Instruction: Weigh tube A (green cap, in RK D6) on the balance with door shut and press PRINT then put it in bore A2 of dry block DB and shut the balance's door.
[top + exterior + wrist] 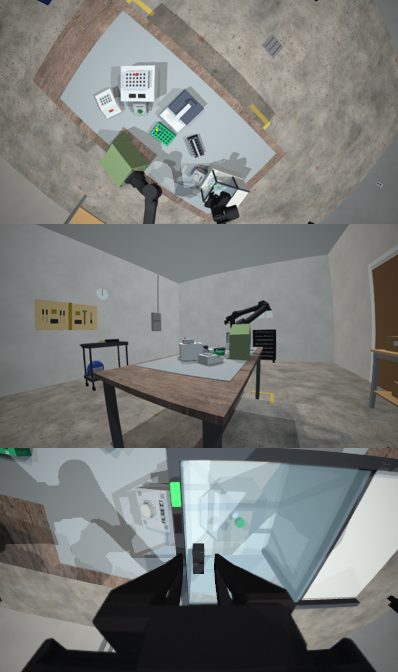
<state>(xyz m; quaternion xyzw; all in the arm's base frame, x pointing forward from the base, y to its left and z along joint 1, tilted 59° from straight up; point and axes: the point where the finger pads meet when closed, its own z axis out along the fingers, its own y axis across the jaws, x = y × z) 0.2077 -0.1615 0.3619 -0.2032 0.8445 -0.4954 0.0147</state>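
Now: the sliding door 10 mm ahead of my hand, 30 mm to the right of it and 10 mm below it. From my hand the other things lie so: green-capped tube 20 mm ahead, 60 mm to the right, 120 mm below; white print key 30 mm behind, 80 mm to the left, 150 mm below; balance pan 20 mm ahead, 50 mm to the right, 150 mm below.
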